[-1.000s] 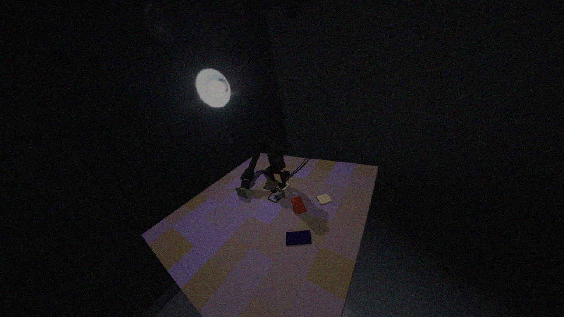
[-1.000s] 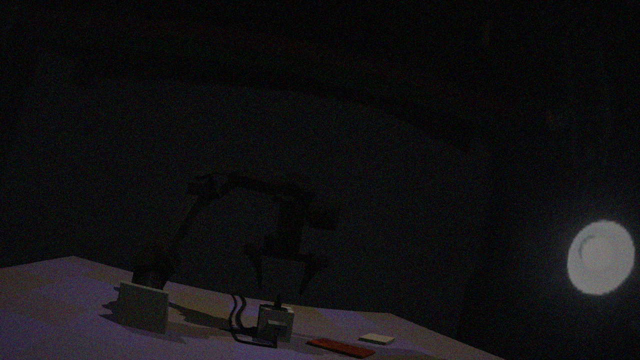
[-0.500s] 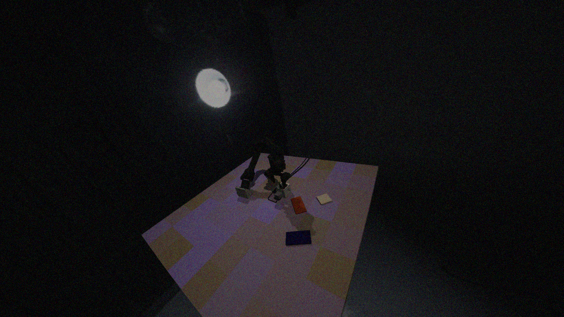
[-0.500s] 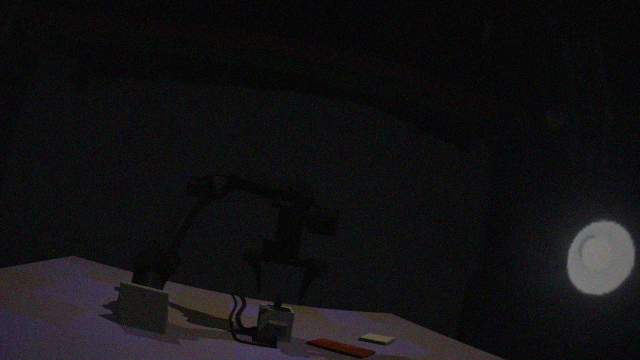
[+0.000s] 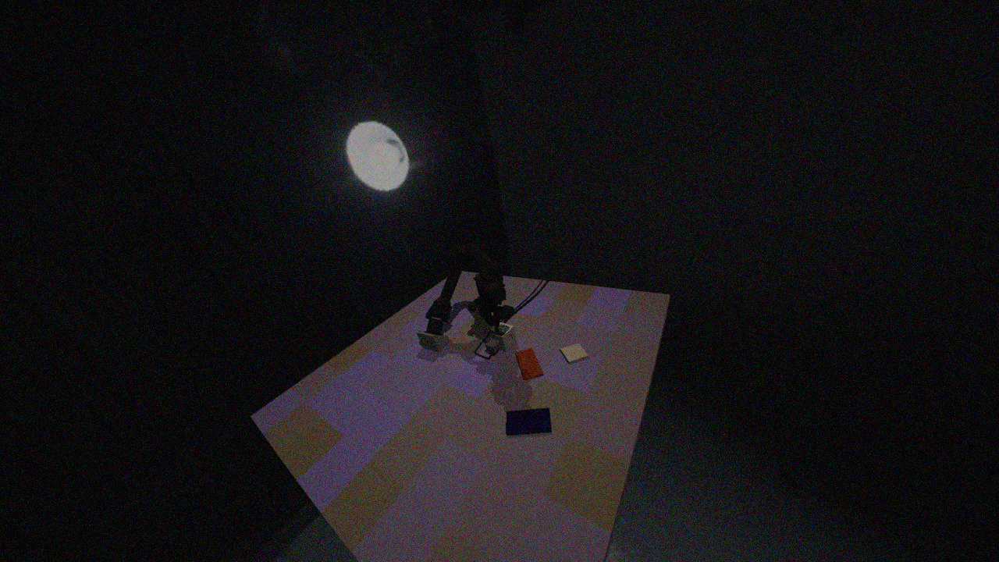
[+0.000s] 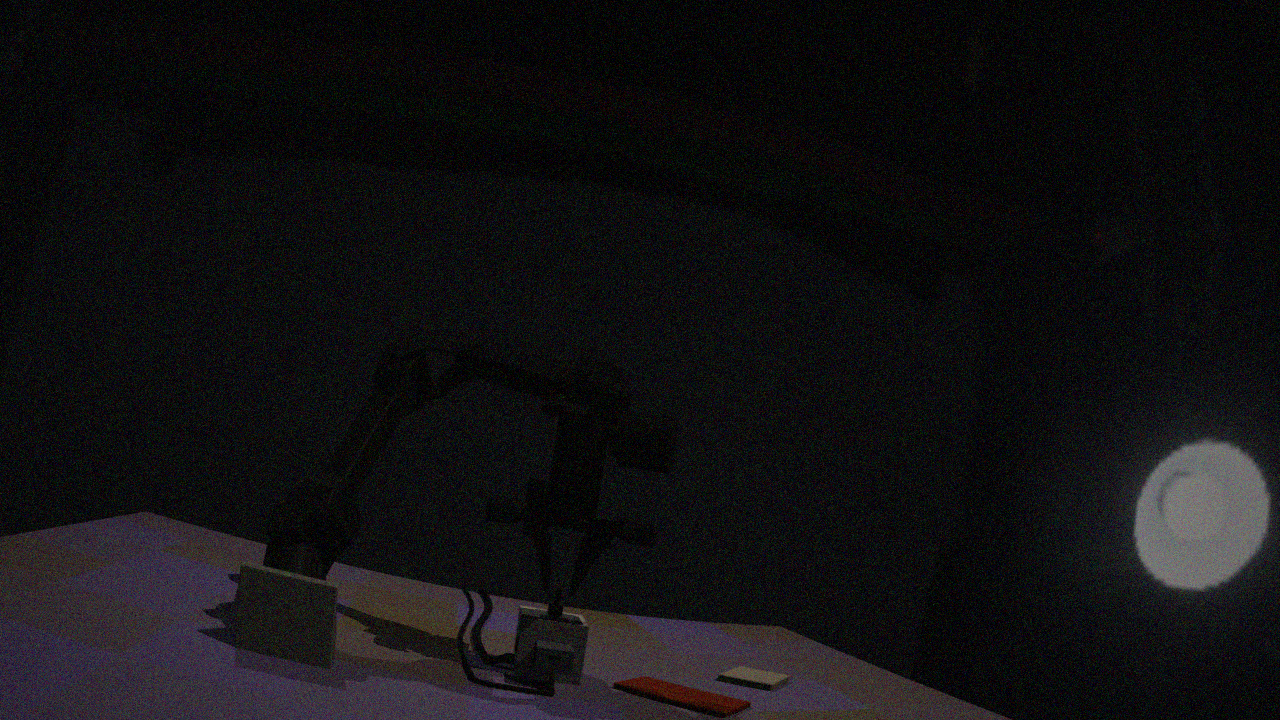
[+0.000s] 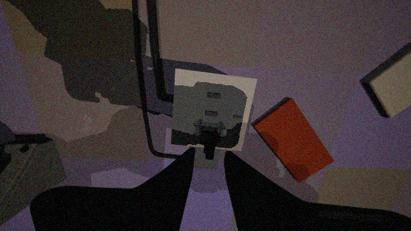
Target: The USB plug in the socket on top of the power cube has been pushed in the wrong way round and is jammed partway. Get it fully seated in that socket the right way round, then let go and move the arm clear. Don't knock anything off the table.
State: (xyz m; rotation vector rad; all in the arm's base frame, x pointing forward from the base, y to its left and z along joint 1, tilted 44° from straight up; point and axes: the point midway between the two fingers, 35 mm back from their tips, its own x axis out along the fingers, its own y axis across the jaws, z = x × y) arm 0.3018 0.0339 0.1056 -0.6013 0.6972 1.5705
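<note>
The black USB plug is 2 cm below my gripper tip. The rest, counted from my gripper tip: dark blue slab 28 cm ahead, 24 cm to the right, 10 cm below; then cream slab 28 cm ahead, 8 cm to the left, 10 cm below.
</note>
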